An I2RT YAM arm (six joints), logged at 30 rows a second.
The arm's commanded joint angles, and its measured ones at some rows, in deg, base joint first. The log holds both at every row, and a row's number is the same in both.
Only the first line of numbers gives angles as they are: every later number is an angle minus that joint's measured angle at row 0.
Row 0, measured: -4.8, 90.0, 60.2, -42.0, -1.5, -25.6
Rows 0 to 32, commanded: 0.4, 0.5, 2.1, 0.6, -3.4, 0.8; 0.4, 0.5, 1.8, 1.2, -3.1, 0.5; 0.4, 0.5, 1.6, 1.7, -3.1, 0.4; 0.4, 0.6, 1.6, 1.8, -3.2, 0.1; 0.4, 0.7, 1.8, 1.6, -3.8, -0.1; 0.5, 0.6, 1.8, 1.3, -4.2, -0.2; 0.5, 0.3, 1.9, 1.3, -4.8, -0.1; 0.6, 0.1, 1.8, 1.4, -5.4, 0.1; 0.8, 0.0, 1.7, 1.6, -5.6, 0.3; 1.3, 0.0, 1.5, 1.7, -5.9, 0.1; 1.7, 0.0, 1.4, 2.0, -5.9, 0.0; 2.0, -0.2, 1.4, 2.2, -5.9, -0.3; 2.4, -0.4, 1.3, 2.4, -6.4, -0.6; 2.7, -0.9, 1.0, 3.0, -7.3, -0.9; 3.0, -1.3, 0.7, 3.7, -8.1, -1.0; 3.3, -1.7, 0.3, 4.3, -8.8, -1.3; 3.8, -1.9, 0.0, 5.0, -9.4, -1.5; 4.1, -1.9, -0.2, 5.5, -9.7, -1.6; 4.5, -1.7, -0.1, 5.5, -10.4, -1.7; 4.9, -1.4, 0.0, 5.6, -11.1, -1.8; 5.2, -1.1, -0.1, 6.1, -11.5, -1.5; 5.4, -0.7, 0.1, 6.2, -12.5, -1.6; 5.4, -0.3, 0.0, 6.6, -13.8, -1.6; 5.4, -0.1, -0.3, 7.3, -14.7, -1.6; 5.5, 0.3, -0.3, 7.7, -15.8, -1.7; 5.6, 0.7, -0.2, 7.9, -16.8, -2.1; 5.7, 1.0, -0.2, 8.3, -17.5, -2.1; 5.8, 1.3, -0.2, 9.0, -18.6, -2.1; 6.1, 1.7, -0.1, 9.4, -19.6, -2.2; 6.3, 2.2, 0.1, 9.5, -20.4, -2.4; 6.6, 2.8, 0.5, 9.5, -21.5, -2.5; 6.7, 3.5, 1.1, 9.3, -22.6, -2.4; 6.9, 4.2, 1.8, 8.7, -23.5, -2.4
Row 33, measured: 5.9, 2.7, -0.1, 8.0, -17.7, -1.4
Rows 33 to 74, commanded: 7.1, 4.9, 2.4, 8.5, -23.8, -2.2; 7.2, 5.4, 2.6, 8.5, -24.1, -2.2; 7.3, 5.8, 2.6, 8.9, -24.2, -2.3; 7.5, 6.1, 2.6, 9.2, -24.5, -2.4; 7.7, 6.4, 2.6, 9.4, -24.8, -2.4; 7.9, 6.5, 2.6, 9.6, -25.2, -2.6; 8.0, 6.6, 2.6, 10.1, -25.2, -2.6; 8.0, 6.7, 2.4, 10.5, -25.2, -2.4; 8.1, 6.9, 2.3, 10.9, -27.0, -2.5; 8.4, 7.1, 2.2, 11.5, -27.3, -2.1; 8.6, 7.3, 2.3, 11.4, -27.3, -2.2; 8.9, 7.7, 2.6, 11.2, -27.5, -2.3; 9.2, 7.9, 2.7, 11.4, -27.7, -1.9; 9.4, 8.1, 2.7, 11.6, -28.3, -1.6; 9.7, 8.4, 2.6, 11.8, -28.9, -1.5; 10.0, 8.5, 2.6, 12.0, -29.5, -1.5; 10.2, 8.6, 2.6, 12.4, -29.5, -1.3; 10.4, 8.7, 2.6, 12.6, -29.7, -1.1; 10.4, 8.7, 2.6, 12.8, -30.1, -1.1; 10.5, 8.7, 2.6, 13.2, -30.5, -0.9; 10.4, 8.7, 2.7, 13.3, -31.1, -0.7; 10.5, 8.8, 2.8, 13.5, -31.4, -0.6; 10.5, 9.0, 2.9, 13.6, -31.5, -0.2; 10.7, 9.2, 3.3, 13.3, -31.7, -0.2; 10.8, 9.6, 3.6, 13.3, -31.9, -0.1; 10.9, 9.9, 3.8, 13.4, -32.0, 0.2; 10.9, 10.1, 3.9, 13.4, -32.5, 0.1; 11.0, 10.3, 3.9, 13.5, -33.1, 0.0; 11.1, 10.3, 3.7, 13.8, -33.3, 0.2; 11.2, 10.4, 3.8, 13.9, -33.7, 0.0; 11.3, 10.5, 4.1, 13.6, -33.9, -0.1; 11.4, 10.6, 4.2, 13.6, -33.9, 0.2; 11.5, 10.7, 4.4, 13.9, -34.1, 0.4; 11.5, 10.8, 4.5, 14.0, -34.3, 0.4; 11.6, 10.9, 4.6, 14.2, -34.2, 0.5; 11.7, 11.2, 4.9, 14.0, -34.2, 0.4; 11.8, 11.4, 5.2, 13.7, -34.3, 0.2; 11.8, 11.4, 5.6, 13.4, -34.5, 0.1; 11.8, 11.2, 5.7, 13.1, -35.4, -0.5; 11.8, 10.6, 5.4, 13.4, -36.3, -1.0; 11.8, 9.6, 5.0, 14.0, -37.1, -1.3; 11.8, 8.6, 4.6, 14.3, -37.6, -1.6
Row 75, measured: 11.2, 11.2, 3.5, 13.1, -33.0, -0.9
